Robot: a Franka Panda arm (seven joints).
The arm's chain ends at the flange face. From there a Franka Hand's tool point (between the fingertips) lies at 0.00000 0.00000 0.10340 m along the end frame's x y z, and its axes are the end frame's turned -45 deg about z.
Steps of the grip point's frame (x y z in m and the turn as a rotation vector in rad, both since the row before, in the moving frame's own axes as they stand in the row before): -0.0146, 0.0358, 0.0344, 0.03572, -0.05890, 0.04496; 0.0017, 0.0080, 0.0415, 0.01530, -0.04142, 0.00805; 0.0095, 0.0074, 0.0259, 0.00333, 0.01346, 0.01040
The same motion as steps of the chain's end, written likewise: 0.0219, 0.0341, 0.0346, -0.01639, -0.06691, 0.04496; 0.0110, 0.0026, 0.0416, -0.01847, -0.04011, 0.00805; 0.0112, -0.0003, 0.0259, 0.01187, 0.00716, 0.01040
